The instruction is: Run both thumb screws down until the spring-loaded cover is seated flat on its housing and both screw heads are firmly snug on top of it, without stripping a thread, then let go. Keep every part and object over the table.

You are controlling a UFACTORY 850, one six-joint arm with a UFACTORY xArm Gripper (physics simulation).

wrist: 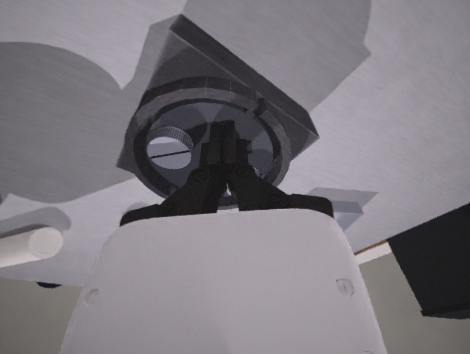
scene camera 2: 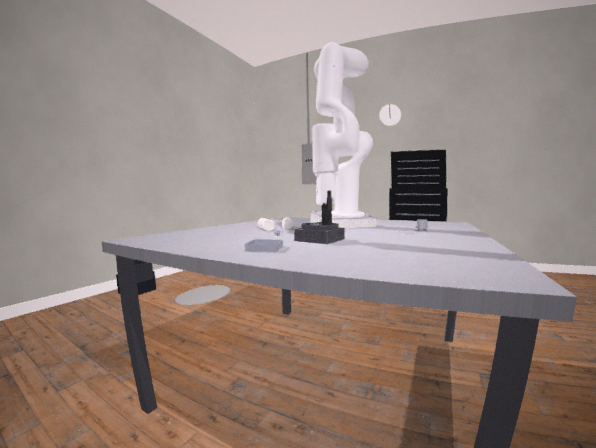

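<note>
The dark housing (scene camera 2: 319, 235) (wrist: 220, 55) stands on the table, with a raised round rim on top. Inside the rim is the blue-grey cover (wrist: 200, 112). One thumb screw (wrist: 170, 150), with a knurled side and a slotted pale top, shows at the left of the cover. The other screw is mostly hidden behind the fingers; small bright bits show there. My gripper (scene camera 2: 326, 223) (wrist: 225, 139) is shut and empty, its fingertips over the middle of the cover in the wrist view. Whether the tips touch it, and whether the cover is seated flat, I cannot tell.
A shallow blue-grey tray (scene camera 2: 264, 245) lies left of the housing on the table (scene camera 2: 400, 270). White cylinders (scene camera 2: 266, 224) (scene camera 2: 287, 223) (wrist: 37, 244) lie behind it at the left. A small grey part (scene camera 2: 422, 225) stands at the back right.
</note>
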